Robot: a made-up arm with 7 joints.
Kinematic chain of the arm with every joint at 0, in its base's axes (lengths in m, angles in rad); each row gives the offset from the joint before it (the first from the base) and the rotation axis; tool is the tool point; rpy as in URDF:
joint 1: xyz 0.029 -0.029 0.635 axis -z
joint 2: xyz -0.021 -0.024 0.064 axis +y
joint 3: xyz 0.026 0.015 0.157 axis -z
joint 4: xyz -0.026 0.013 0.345 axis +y
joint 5: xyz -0.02 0 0.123 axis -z
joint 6: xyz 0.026 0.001 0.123 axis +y
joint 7: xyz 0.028 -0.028 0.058 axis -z
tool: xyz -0.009 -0.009 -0.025 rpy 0 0 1.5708
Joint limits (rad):
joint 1: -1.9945..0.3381
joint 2: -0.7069..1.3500
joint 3: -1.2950..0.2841
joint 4: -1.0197..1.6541
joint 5: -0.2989..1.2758
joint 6: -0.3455..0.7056
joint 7: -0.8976..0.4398
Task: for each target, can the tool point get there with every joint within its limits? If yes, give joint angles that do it. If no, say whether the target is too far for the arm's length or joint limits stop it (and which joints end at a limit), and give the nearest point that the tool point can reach.
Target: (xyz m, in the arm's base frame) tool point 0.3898 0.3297 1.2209
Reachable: yes | joints -0.8316 0.5498 -0.0116 0.6090 -0.1098 -0.2058 0.1011
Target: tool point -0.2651 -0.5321 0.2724
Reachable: no: joint limits stop it (at a limit: joint 2, joint 4, joint 5, joint 6) | nearest point -0.2858 -0.5676 0.9890 | short by 0.718 m
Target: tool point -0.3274 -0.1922 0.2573
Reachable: no: joint limits stop it (at a limit: joint 1, joint 2, joint 4, joint 5, joint 7) | nearest point -0.2997 0.3080 0.5985 | short by 0.606 m
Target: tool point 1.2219 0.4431 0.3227
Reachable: no: too far | nearest point 0.6995 0.2364 0.6586 | short by 0.655 m
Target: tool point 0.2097 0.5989 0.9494
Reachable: yes | joints -1.0862 1.0066 -1.0795 0.8277 0.5151 -0.0695 0.3250
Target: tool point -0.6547 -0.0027 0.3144
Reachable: no: joint limits stop it (at a limit: joint 1, joint 2, joint 4, joint 5, joint 6, joint 7) | nearest point -0.3429 0.2985 0.6304 | short by 0.536 m
